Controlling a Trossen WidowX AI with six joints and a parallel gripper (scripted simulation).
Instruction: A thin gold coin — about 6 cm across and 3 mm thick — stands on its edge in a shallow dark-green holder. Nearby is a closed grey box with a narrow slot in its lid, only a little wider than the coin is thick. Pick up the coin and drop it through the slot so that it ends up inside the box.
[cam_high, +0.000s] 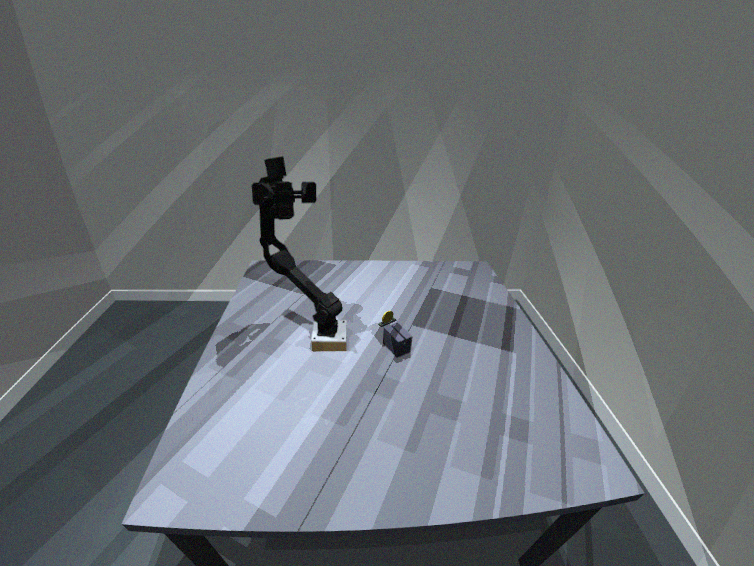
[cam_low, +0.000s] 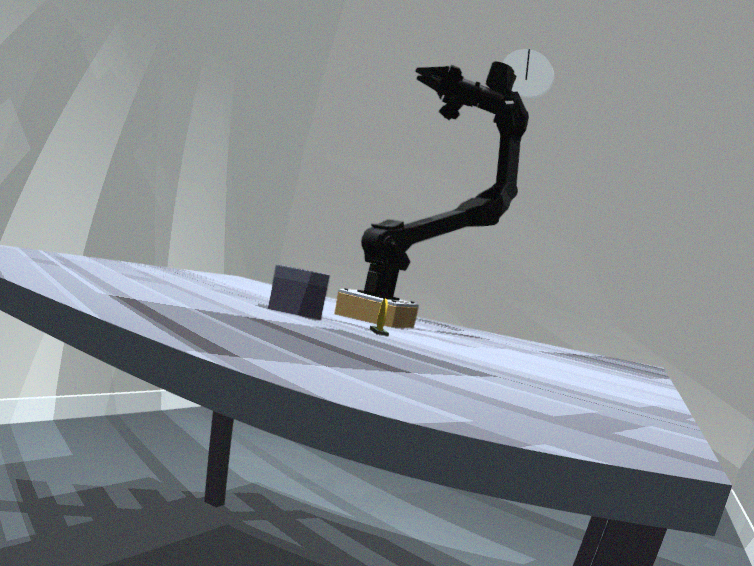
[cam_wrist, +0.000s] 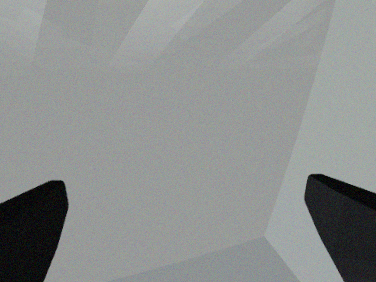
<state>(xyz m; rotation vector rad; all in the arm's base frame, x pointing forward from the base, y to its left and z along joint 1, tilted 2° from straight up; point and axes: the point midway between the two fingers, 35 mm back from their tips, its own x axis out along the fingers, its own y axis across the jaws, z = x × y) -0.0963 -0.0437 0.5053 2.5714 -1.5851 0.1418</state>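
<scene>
Now: the gold coin 290 mm ahead of my gripper tip, 200 mm to the left of it and 530 mm below it.
</scene>
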